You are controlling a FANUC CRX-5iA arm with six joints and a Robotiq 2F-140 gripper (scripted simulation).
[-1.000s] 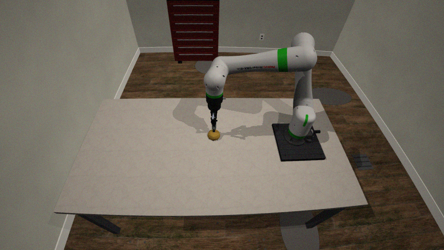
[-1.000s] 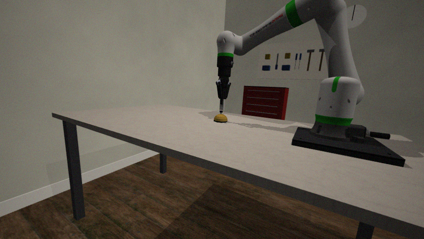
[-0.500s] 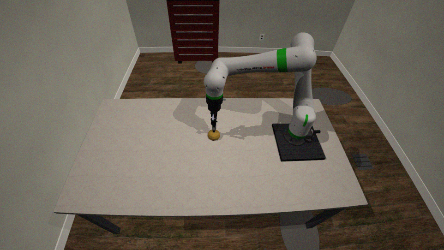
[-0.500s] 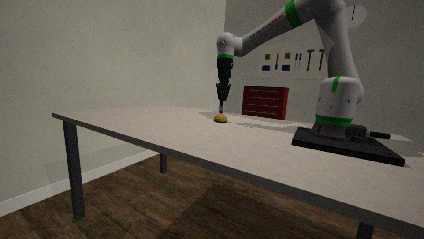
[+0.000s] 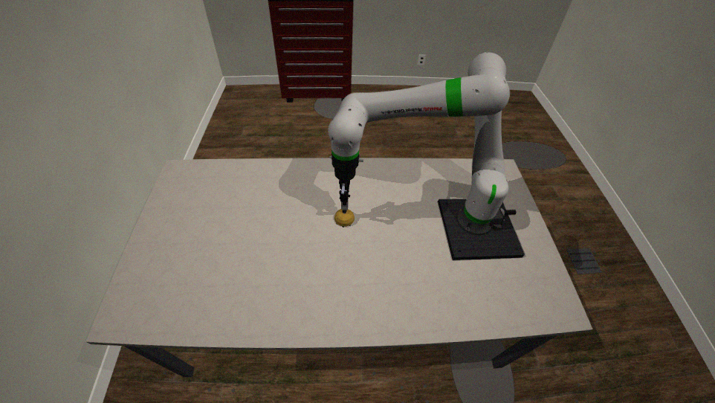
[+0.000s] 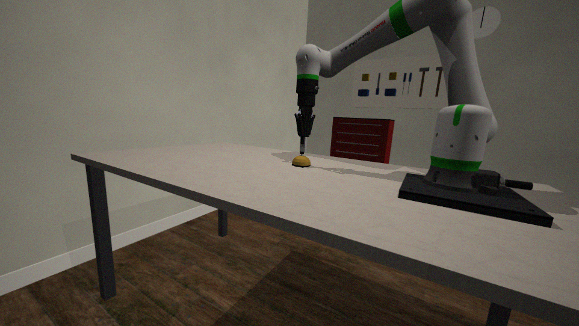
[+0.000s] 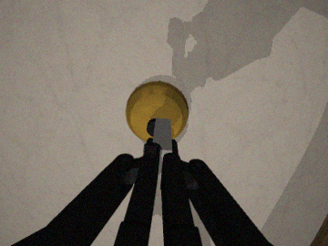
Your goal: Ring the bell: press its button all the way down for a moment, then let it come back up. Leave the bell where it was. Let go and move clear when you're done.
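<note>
Right now my hand is 1 cm to the right of the bell button and 4 cm above it. Round my hand: small yellow dome bell: 1 cm to the left, 6 cm below.
</note>
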